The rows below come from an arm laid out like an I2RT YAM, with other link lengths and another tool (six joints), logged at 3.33 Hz.
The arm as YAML. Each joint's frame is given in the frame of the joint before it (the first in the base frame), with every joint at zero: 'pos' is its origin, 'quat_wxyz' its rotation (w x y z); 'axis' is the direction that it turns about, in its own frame. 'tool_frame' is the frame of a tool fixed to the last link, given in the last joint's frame.
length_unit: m
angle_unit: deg
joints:
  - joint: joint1
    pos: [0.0, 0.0, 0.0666]
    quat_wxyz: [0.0, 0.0, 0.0, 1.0]
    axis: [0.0, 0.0, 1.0]
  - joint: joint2
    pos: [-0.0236, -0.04, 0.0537]
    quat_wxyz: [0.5, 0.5, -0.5, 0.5]
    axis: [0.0, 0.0, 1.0]
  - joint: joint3
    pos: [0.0, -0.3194, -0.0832]
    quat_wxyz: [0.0, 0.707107, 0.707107, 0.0]
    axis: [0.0, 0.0, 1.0]
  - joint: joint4
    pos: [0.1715, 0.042, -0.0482]
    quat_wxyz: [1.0, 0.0, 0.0, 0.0]
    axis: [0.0, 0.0, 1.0]
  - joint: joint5
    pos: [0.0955, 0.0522, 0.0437]
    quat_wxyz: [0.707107, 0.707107, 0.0, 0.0]
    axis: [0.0, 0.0, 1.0]
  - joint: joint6
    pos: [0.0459, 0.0, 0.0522]
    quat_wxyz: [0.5, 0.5, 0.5, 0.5]
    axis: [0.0, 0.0, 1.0]
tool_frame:
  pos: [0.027, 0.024, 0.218]
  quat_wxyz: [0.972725, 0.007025, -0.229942, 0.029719]
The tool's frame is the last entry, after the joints.
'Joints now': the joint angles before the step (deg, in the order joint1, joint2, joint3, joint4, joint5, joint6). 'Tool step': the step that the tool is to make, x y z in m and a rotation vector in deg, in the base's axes. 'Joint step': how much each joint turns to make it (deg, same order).
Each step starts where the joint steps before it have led.
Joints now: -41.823 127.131 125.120 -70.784 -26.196 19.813
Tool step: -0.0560 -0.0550 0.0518 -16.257 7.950 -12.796
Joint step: 1.770 -8.598 2.976 -4.776 21.530 7.693
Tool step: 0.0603 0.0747 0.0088 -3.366 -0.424 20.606
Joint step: 11.953 -1.695 -1.451 1.154 -1.313 -8.963
